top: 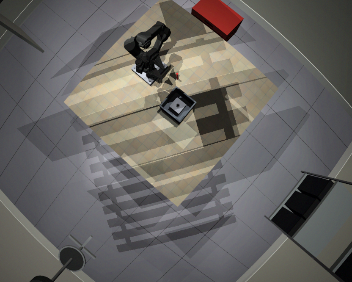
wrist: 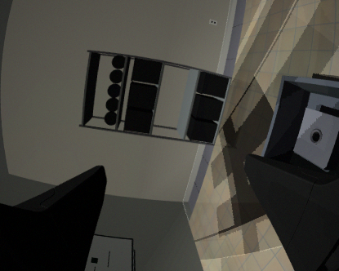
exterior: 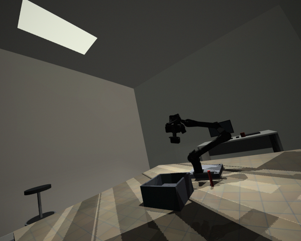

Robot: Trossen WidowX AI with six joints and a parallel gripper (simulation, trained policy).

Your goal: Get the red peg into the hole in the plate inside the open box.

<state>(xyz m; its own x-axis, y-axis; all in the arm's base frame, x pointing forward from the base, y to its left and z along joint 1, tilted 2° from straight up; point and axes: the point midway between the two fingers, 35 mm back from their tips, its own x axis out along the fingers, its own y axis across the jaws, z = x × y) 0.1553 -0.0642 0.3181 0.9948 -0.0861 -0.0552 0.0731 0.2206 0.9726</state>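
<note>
Right now the red peg is 20 mm behind my gripper tip, 160 mm to the left of it and 300 mm below it. Round my gripper tip: grey plate 120 mm ahead, 30 mm to the right, 300 mm below; then dark box 120 mm ahead, 30 mm to the right, 310 mm below.
</note>
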